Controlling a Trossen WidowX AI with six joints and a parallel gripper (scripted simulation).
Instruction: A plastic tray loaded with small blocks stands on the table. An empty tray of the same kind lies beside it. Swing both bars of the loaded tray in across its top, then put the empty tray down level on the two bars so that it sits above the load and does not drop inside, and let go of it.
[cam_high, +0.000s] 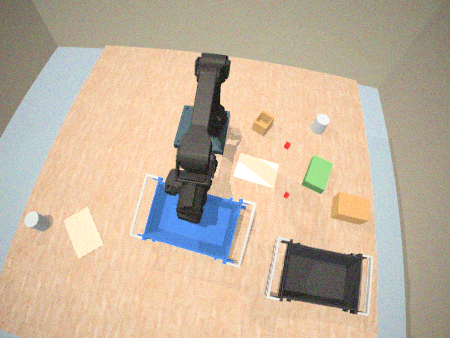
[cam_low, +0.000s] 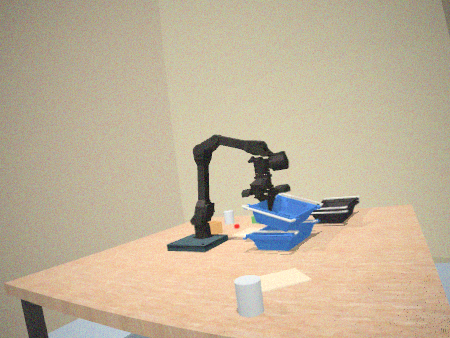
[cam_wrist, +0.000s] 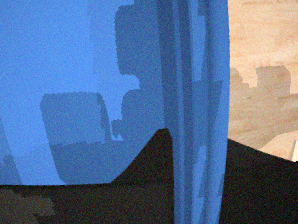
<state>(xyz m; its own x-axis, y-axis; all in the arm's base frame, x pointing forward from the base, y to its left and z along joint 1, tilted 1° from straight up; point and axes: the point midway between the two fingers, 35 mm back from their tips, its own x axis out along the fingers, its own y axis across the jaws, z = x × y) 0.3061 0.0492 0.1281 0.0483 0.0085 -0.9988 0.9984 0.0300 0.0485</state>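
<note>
Now: the blue tray 7 cm ahead of my gripper tip and 1 cm above it. The rest, counted from my gripper tip: green block (37 cm to the left, 25 cm behind, 10 cm below); then small brown box (39 cm behind, 12 cm to the left, 10 cm below); then orange box (51 cm to the left, 14 cm behind, 9 cm below).
</note>
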